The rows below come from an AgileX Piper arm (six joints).
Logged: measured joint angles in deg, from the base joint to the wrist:
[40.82, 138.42, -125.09, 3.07, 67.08, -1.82]
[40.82, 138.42, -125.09, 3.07, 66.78, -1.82]
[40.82, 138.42, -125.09, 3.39, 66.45, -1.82]
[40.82, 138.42, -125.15, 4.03, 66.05, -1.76]
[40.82, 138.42, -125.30, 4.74, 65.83, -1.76]
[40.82, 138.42, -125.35, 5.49, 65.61, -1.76]
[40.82, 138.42, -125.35, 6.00, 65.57, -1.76]
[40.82, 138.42, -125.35, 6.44, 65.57, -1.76]
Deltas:
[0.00, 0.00, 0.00, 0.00, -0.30, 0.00]
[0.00, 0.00, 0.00, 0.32, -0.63, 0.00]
[0.00, 0.00, -0.06, 0.96, -1.03, 0.06]
[0.00, 0.00, -0.21, 1.67, -1.25, 0.06]
[0.00, 0.00, -0.26, 2.42, -1.47, 0.06]
[0.00, 0.00, -0.26, 2.93, -1.51, 0.06]
[0.00, 0.00, -0.26, 3.37, -1.51, 0.06]

